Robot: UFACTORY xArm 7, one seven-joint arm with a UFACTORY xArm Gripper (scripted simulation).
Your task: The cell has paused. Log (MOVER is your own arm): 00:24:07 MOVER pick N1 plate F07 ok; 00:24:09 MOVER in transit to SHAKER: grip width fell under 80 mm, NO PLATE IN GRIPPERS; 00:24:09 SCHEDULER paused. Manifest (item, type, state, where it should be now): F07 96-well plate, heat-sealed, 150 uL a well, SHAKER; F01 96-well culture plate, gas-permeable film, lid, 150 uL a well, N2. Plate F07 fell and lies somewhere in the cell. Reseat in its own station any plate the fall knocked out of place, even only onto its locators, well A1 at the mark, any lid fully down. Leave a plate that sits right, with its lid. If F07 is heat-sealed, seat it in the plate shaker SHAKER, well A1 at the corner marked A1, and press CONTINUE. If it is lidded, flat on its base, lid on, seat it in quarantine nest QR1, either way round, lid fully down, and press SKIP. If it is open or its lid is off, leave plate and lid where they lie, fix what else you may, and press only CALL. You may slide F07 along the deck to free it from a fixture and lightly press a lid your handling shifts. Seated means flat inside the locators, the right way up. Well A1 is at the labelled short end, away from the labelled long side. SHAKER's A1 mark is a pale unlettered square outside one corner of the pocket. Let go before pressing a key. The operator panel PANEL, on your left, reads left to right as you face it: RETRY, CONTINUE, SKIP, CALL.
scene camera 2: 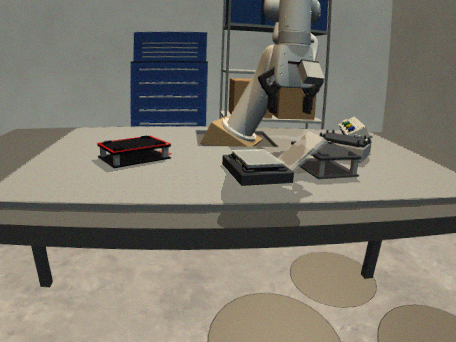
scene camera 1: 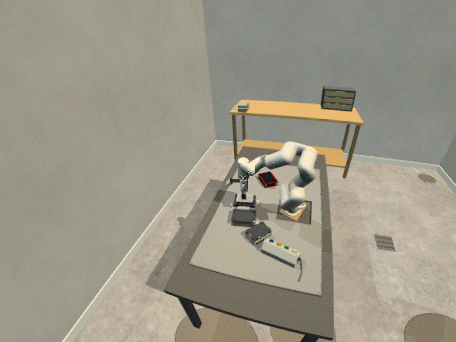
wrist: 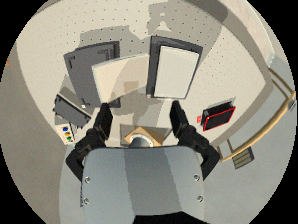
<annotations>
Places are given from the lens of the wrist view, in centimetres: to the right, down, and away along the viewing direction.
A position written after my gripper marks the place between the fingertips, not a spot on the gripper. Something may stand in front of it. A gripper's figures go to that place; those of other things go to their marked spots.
my gripper [wrist: 140, 108]: -1, -1, 13
pale plate [wrist: 116, 77]: -6, -7, 17
pale lid [wrist: 176, 66]: 6, -10, 18
</annotations>
